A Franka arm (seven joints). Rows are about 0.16 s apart.
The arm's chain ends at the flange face. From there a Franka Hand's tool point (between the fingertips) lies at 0.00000 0.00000 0.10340 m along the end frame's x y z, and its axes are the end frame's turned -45 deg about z.
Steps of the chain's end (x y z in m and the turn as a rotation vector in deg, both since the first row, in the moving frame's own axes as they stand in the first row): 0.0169, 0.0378, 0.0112, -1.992, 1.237, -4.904; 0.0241, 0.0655, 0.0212, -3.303, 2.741, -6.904; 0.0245, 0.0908, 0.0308, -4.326, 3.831, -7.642; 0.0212, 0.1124, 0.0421, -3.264, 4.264, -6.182; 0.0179, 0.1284, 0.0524, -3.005, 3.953, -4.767; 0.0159, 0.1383, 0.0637, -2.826, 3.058, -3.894; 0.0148, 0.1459, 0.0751, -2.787, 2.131, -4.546
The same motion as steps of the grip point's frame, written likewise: -0.0156, 0.0428, 0.0111, -2.283, -0.534, -4.904; -0.0295, 0.0711, 0.0209, -4.274, -0.397, -6.904; -0.0468, 0.0919, 0.0303, -5.768, -0.350, -7.642; -0.0627, 0.1040, 0.0416, -5.323, 0.707, -6.182; -0.0766, 0.1123, 0.0520, -4.920, 0.670, -4.767; -0.0860, 0.1165, 0.0634, -4.161, 0.164, -3.894; -0.0933, 0.1199, 0.0749, -3.478, -0.464, -4.546
